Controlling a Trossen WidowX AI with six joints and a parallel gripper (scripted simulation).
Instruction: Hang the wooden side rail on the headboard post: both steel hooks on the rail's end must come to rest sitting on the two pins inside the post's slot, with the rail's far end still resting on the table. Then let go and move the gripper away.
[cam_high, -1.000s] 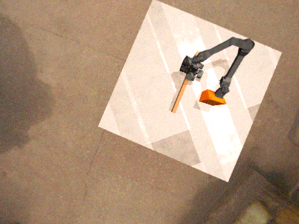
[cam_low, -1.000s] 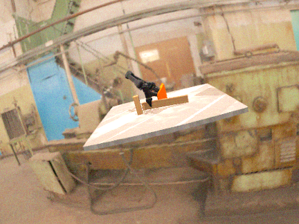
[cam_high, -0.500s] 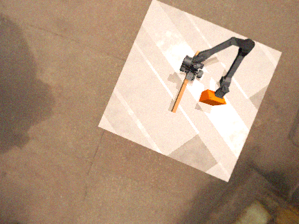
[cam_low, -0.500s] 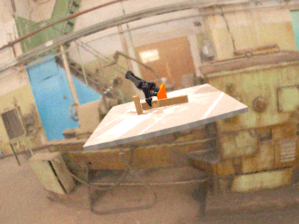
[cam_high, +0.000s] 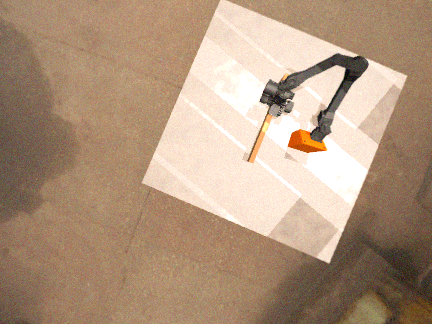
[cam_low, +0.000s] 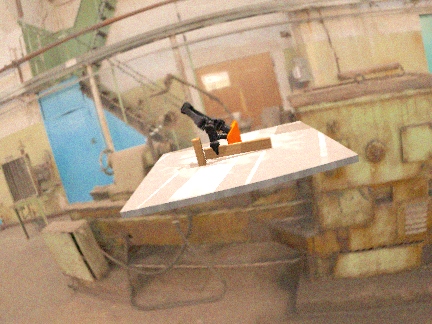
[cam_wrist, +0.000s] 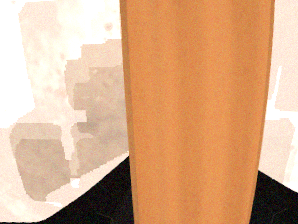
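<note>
My gripper tip is 110 mm to the left of the headboard post, 40 mm below it and 10 mm past it.
</note>
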